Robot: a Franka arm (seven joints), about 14 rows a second.
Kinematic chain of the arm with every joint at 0, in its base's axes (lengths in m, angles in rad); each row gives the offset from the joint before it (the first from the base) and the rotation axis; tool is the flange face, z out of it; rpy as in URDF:
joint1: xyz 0 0 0.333 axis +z
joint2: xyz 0 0 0 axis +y
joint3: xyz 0 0 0.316 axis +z
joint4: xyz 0.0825 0 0 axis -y
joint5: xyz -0.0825 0 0.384 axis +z
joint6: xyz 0 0 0 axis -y
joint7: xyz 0.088 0 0 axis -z
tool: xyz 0 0 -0.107 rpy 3.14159 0 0
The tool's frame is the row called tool.
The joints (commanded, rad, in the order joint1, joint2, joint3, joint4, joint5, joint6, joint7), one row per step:
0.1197, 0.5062, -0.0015, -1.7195, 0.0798, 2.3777, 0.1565
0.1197, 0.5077, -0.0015, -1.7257, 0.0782, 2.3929, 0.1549
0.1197, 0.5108, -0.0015, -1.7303, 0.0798, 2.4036, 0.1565
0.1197, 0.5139, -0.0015, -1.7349, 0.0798, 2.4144, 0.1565
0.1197, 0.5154, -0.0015, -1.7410, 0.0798, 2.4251, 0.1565
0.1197, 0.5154, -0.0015, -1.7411, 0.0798, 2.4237, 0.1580
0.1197, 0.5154, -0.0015, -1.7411, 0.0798, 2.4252, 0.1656
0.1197, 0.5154, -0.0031, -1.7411, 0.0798, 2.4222, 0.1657
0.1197, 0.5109, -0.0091, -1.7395, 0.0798, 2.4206, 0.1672
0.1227, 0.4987, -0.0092, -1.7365, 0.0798, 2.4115, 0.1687
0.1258, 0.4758, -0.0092, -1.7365, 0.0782, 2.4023, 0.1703
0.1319, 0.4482, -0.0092, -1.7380, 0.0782, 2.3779, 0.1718
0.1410, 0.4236, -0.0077, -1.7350, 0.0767, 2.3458, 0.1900
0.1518, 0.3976, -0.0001, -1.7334, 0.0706, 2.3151, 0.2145
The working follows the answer.
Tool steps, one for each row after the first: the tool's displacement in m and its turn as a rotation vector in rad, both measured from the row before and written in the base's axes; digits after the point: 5 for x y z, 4 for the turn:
-0.00024, -0.00021, -0.00229, -0.0013, -0.0078, 0.0016
-0.00031, -0.00014, -0.00311, 0.0013, -0.0027, -0.0032
-0.00032, -0.00016, -0.00309, -0.0002, -0.0031, -0.0007
-0.00070, -0.00020, -0.00268, -0.0002, -0.0031, -0.0007
-0.00015, 0.00000, -0.00019, 0.0001, 0.0016, -0.0014
0.00014, 0.00000, 0.00016, 0.0013, -0.0010, -0.0076
-0.00016, -0.00097, -0.00031, -0.0010, 0.0029, -0.0013
0.00085, -0.00357, 0.00364, -0.0021, -0.0047, -0.0066
0.00008, 0.00211, 0.00874, 0.0014, -0.0059, 0.0020
-0.00070, 0.00214, 0.01464, 0.0012, -0.0136, 0.0030
-0.00300, 0.00407, 0.01549, 0.0018, -0.0015, 0.0061
-0.00340, 0.00702, 0.01467, 0.0037, 0.0059, -0.0046
-0.00482, 0.01154, 0.01505, 0.0031, 0.0048, -0.0011

Tool pose at each row, in the base's axes (x y z in m, rotation vector in rad; rounded; the steps above come from the unrounded poses):
0.67850, 0.08153, 0.30850, -3.0517, 0.1397, -0.2181
0.67825, 0.08131, 0.30620, -3.0518, 0.1367, -0.2299
0.67794, 0.08117, 0.30310, -3.0501, 0.1415, -0.2341
0.67762, 0.08101, 0.30001, -3.0498, 0.1423, -0.2389
0.67692, 0.08081, 0.29732, -3.0494, 0.1431, -0.2437
0.67676, 0.08080, 0.29713, -3.0496, 0.1454, -0.2414
0.67690, 0.08080, 0.29729, -3.0481, 0.1570, -0.2431
0.67674, 0.07983, 0.29698, -3.0495, 0.1591, -0.2390
0.67759, 0.07626, 0.30061, -3.0507, 0.1688, -0.2469
0.67767, 0.07838, 0.30935, -3.0482, 0.1655, -0.2555
0.67697, 0.08051, 0.32400, -3.0445, 0.1601, -0.2758
0.67397, 0.08458, 0.33948, -3.0424, 0.1509, -0.2773
0.67057, 0.09160, 0.35416, -3.0398, 0.1586, -0.2681
0.66575, 0.10314, 0.36921, -3.0376, 0.1609, -0.2604

